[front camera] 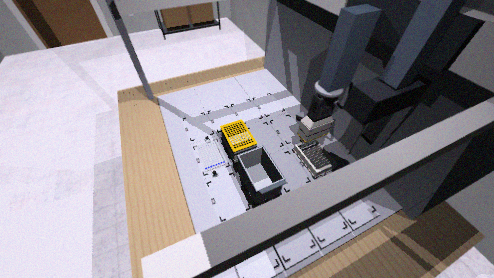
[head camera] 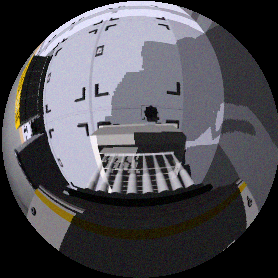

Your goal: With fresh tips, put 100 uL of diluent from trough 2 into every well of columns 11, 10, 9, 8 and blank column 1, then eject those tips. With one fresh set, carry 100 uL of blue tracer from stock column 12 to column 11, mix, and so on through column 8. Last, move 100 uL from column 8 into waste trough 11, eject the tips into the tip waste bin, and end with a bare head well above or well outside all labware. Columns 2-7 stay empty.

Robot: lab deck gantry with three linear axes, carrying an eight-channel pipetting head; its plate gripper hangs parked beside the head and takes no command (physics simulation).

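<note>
The pipetting head (front camera: pixel 320 109) is over the rear part of the ribbed multi-channel trough reservoir (front camera: pixel 317 161) (head camera: pixel 114 138). In the head view several pale tapered channels or tips (head camera: pixel 131 179) reach down at the reservoir; their depth and any liquid cannot be made out. The parked plate gripper (front camera: pixel 385 134) hangs beside the head, dark and partly hidden, its fingers apart and empty. The clear plate (front camera: pixel 210 151) has a blue column at its near end. The yellow tip rack (front camera: pixel 235 129) (head camera: pixel 25 95) stands beside it; pale tips show in part of it. The grey tip waste bin (front camera: pixel 272 188) is in front of the rack.
A grey beam (front camera: pixel 320 189) crosses the front of the deck. A slim post (front camera: pixel 132 57) rises at the rear left corner. A wooden border (front camera: pixel 145 175) runs along the left side. A small black knob (head camera: pixel 150 112) stands beyond the reservoir in the head view.
</note>
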